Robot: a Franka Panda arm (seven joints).
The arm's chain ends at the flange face. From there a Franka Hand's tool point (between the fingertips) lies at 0.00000 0.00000 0.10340 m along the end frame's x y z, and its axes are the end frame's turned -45 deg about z.
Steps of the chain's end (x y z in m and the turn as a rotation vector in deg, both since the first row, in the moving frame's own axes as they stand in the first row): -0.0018 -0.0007 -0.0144 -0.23 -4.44 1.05; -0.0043 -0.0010 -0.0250 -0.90 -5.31 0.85; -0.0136 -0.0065 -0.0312 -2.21 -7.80 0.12; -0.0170 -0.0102 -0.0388 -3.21 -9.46 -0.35
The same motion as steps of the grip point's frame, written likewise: -0.0067 -0.0072 -0.0147 2.98 -3.30 1.05; -0.0102 -0.0094 -0.0255 3.12 -4.39 0.85; -0.0177 -0.0213 -0.0322 3.95 -7.08 0.12; -0.0209 -0.0271 -0.0404 4.42 -8.96 -0.35
